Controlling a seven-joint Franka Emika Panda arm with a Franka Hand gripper.
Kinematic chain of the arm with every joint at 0, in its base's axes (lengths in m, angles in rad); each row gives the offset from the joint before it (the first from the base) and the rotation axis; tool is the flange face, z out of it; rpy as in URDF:
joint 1: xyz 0 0 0.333 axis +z
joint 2: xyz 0 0 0 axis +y
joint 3: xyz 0 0 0.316 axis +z
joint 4: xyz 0.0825 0 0 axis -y
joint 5: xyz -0.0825 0 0.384 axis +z
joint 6: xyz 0 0 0 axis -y
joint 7: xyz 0.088 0 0 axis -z
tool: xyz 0 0 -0.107 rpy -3.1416 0 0
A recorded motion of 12 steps. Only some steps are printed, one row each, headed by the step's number.
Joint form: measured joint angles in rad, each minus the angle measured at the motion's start. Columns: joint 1, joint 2, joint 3, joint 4, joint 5, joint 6, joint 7.
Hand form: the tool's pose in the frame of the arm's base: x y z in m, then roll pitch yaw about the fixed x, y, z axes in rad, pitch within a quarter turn. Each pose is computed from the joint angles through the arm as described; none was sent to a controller.
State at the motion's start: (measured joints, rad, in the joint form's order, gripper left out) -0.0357 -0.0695 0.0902 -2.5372 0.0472 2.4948 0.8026
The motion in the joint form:
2: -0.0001 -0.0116 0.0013 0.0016 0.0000 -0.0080 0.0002
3: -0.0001 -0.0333 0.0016 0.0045 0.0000 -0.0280 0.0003
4: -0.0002 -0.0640 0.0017 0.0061 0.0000 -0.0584 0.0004
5: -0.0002 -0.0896 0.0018 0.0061 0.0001 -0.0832 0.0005
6: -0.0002 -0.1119 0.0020 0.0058 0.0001 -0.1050 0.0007
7: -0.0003 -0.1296 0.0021 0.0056 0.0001 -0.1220 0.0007
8: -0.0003 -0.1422 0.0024 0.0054 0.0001 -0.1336 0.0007
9: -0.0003 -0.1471 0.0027 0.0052 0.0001 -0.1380 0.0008
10: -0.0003 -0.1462 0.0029 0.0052 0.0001 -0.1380 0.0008
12: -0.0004 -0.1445 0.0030 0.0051 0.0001 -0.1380 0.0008
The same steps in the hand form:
2: 0.4547 0.0248 0.3058 -3.1032 -0.0058 -0.7844
3: 0.4541 0.0250 0.3150 -3.1007 -0.0098 -0.7837
4: 0.4519 0.0250 0.3267 -3.1005 -0.0123 -0.7832
5: 0.4493 0.0250 0.3360 -3.1009 -0.0138 -0.7828
6: 0.4468 0.0251 0.3438 -3.1017 -0.0148 -0.7824
7: 0.4447 0.0251 0.3500 -3.1021 -0.0159 -0.7821
8: 0.4432 0.0252 0.3544 -3.1021 -0.0170 -0.7816
9: 0.4426 0.0253 0.3561 -3.1021 -0.0175 -0.7814
10: 0.4426 0.0254 0.3557 -3.1027 -0.0169 -0.7812
12: 0.4426 0.0254 0.3549 -3.1040 -0.0156 -0.7812

